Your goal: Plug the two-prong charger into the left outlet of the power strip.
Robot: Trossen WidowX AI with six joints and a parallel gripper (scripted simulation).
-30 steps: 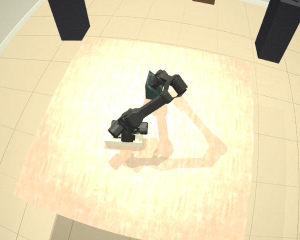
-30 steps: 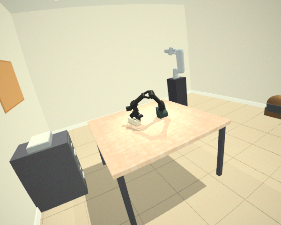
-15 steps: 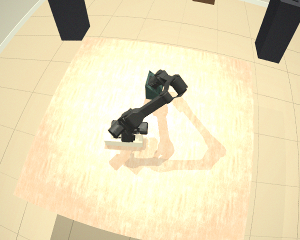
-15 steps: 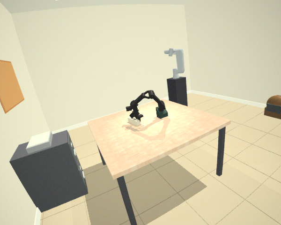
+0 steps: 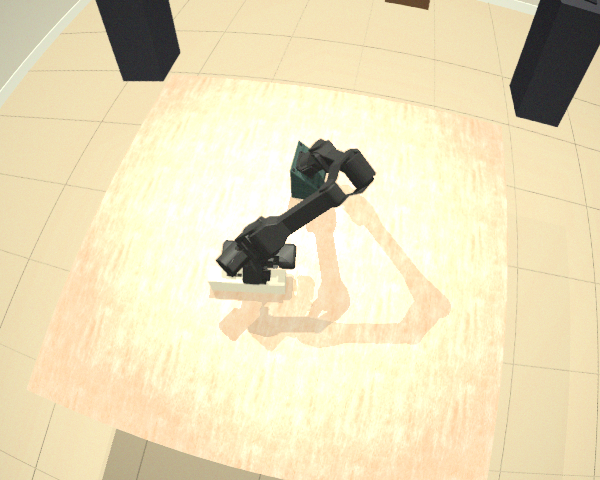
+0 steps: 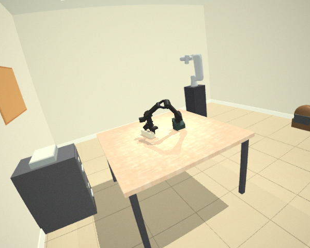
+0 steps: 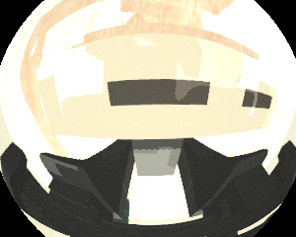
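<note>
My gripper tip is 20 mm short of the dark grey charger and 10 mm below it.
</note>
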